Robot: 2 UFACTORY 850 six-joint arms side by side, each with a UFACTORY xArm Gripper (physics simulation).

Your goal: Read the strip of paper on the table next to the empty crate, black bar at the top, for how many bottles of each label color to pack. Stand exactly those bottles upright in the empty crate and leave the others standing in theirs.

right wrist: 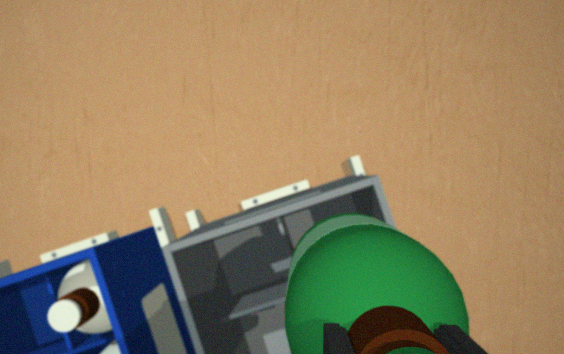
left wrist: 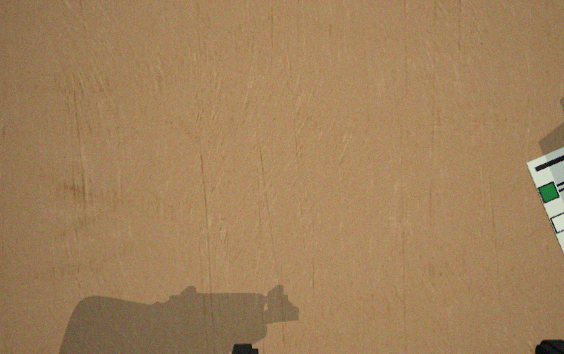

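Observation:
My right gripper [right wrist: 394, 336] is shut on the brown neck of a green-label bottle [right wrist: 375, 270], held upright above the grey crate [right wrist: 275, 214]; it hides part of that crate. The visible grey compartments hold no bottle. The blue crate [right wrist: 132, 252] stands to the left, with a white-capped, white-label bottle [right wrist: 80, 280] upright in a compartment and part of another white one [right wrist: 112, 348] below it. My left gripper [left wrist: 397, 348] is open and empty above the table. The paper strip [left wrist: 554, 206] is cut off at the right edge: black bar, green square, white square below; its tally marks are mostly out of view.
White brackets [right wrist: 275, 194] [right wrist: 77, 246] sit along the outer sides of both crates, which stand close together. The brown table top [left wrist: 350, 125] [right wrist: 280, 90] lies beyond them. An arm's shadow falls on the table at the lower left of the left wrist view.

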